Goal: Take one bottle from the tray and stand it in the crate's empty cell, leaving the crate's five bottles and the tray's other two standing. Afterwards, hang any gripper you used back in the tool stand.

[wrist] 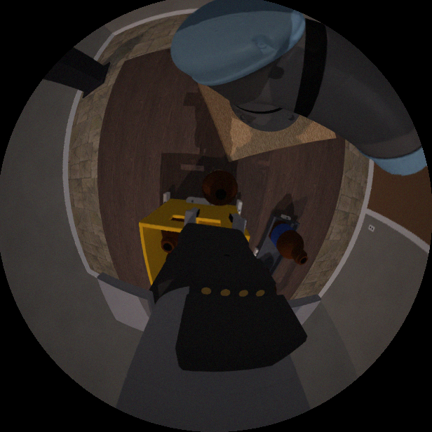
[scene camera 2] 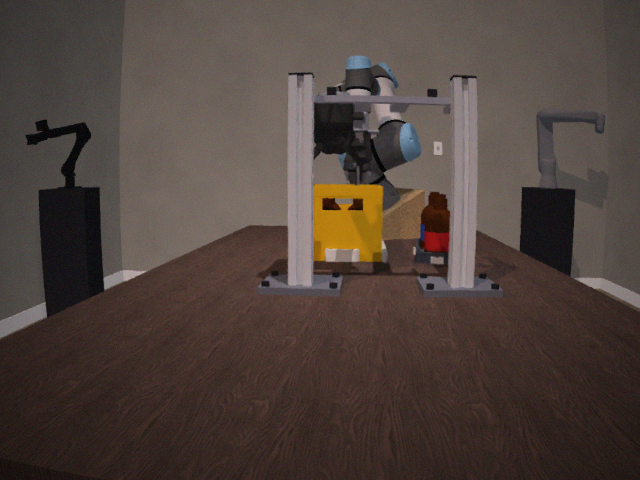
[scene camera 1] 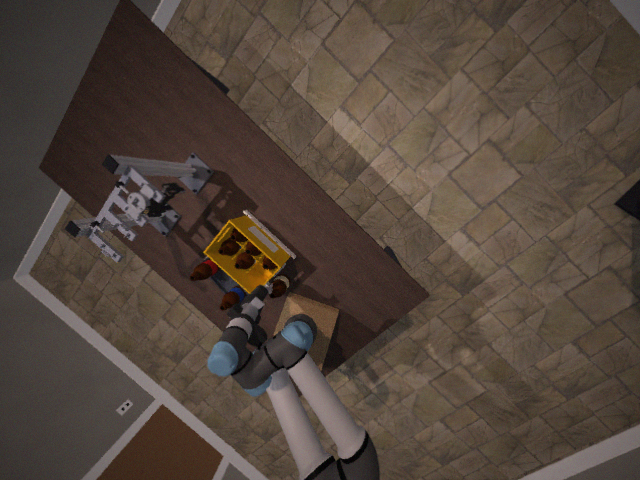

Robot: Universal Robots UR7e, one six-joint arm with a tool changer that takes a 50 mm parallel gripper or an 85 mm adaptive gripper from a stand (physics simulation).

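Frame: origin at the arm's base, x ahead, y left, z up, level; centimetres.
Where they show: end effector, tool point: [scene camera 2: 357,127].
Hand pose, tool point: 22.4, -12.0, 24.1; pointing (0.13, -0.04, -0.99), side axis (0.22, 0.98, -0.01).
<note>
Things, the pixels of their top centre, and the offset from my tool point, as dx, dy, dz. "spot": a spot on its surface instead.
- yellow crate, middle of its top: [scene camera 2: 344,185] [scene camera 1: 241,259] +15.1, -6.3, -16.7
- brown bottle with a cream label, middle of its top: [scene camera 1: 272,295] -3.1, +1.0, -18.8
- dark tray, surface spot: [scene camera 1: 221,280] spot: +22.9, +19.1, -33.7
- red-label bottle, middle of its top: [scene camera 2: 440,194] [scene camera 1: 192,277] +30.1, +14.7, -18.3
- blue-label bottle, middle of its top: [scene camera 1: 222,308] +12.3, +19.3, -18.3
My gripper [wrist: 214,220] is open and empty, its two fingers apart above the end wall of the yellow crate [scene camera 1: 247,281] [scene camera 2: 347,227] [wrist: 150,250]. A brown bottle with a cream label [scene camera 1: 279,286] [wrist: 220,187] stands just outside that end; what it stands on is hidden. The crate holds several brown bottles; its corner cell nearest the gripper on the tray side looks empty in scene view 1. The dark tray [scene camera 1: 221,280] [wrist: 269,246] stands along the crate's side, with a red-label bottle [scene camera 1: 202,270] [scene camera 2: 436,240] and a blue-label bottle [scene camera 1: 232,298] [wrist: 290,243] upright.
The tool stand [scene camera 1: 149,166] [scene camera 2: 300,180] rises beyond the crate, with a dark gripper [scene camera 1: 159,207] hanging in it. A tan slanted block [scene camera 1: 323,315] [scene camera 2: 405,214] [wrist: 240,137] stands near the arm, behind the cream-label bottle. The table's edge runs close beside the tray.
</note>
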